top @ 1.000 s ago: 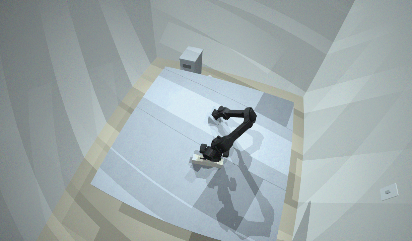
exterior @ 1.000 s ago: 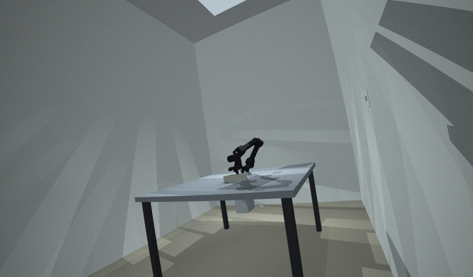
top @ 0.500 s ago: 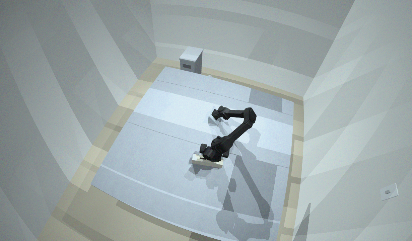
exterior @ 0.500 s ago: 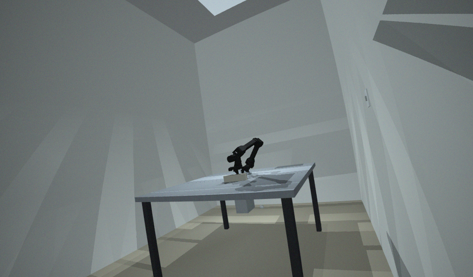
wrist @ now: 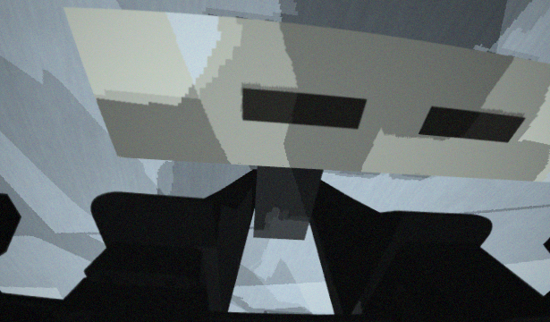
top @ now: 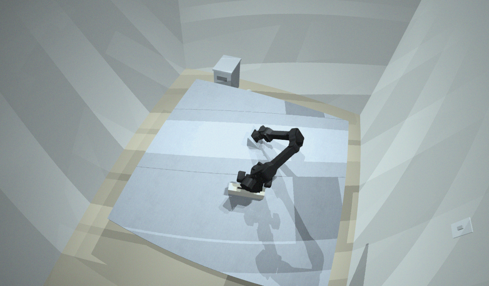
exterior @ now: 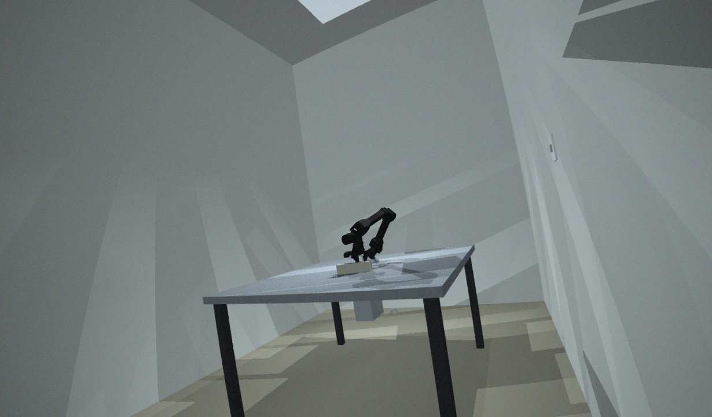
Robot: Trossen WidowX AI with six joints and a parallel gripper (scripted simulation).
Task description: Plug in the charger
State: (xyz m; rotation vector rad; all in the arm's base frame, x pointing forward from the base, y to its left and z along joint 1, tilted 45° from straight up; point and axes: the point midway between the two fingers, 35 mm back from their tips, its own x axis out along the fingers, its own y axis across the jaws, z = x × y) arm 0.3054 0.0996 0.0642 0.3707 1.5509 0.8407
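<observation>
My gripper tip is 20 mm short of the black two-prong charger and 10 mm below it.
</observation>
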